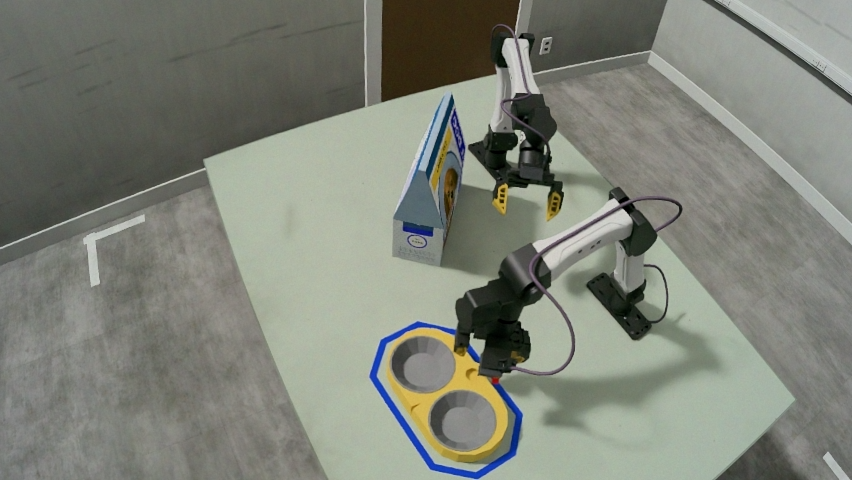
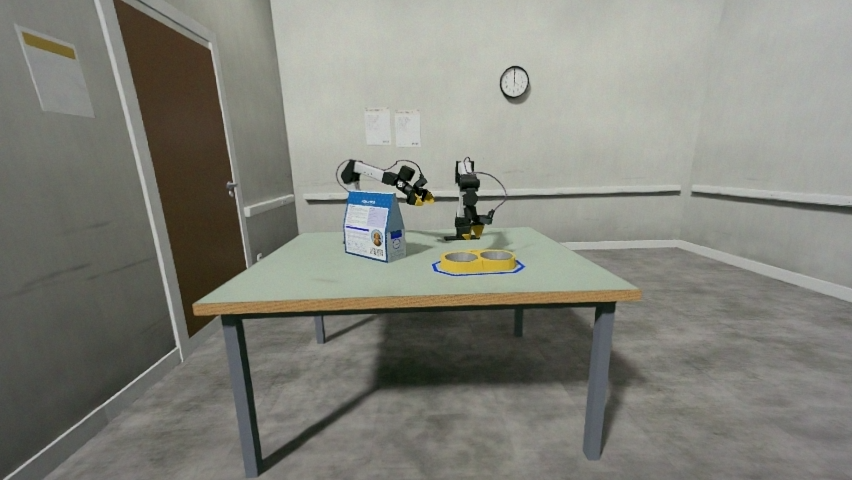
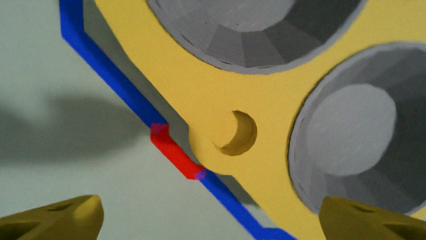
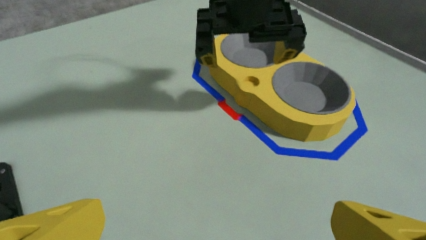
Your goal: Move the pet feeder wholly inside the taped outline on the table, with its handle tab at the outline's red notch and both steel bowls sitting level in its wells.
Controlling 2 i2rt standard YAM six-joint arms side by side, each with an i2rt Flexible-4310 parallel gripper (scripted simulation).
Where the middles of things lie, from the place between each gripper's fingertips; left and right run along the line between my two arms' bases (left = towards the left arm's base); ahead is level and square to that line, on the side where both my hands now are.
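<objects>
Taking my left hand (image 1: 486,358) first, I see that the yellow pet feeder (image 1: 417,405) is 90 mm below it and 80 mm ahead of it. The blue taped outline (image 1: 373,374) is 110 mm below that same left hand and 90 mm ahead of it, while the white dog food bag (image 1: 421,222) is 40 mm above it, 460 mm to the right of it and 130 mm behind it.
For my right hand (image 1: 525,218), the bag is 90 mm below it, 270 mm to the right of it and 70 mm ahead of it. The feeder is 230 mm below my right hand, 200 mm to the left of it and 290 mm ahead of it. As for the outline, it is 240 mm below my right hand, 200 mm to the left of it and 290 mm ahead of it.
</objects>
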